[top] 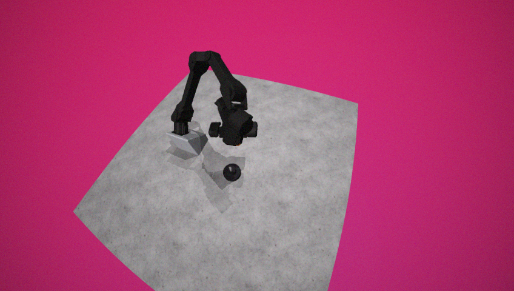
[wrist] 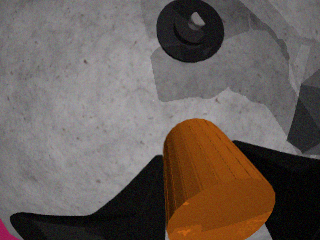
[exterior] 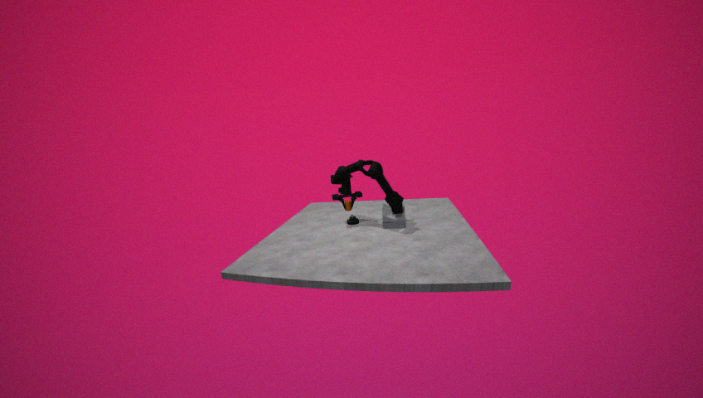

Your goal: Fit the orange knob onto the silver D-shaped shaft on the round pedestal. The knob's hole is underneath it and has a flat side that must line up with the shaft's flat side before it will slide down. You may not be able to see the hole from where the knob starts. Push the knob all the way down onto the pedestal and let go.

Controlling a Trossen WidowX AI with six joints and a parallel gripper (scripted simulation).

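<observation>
Right now my gripper tip is 100 mm to the left of the round dark pedestal, 100 mm above it and 10 mm past it. From my gripper tip the other things lie so: orange knob 30 mm above.
</observation>
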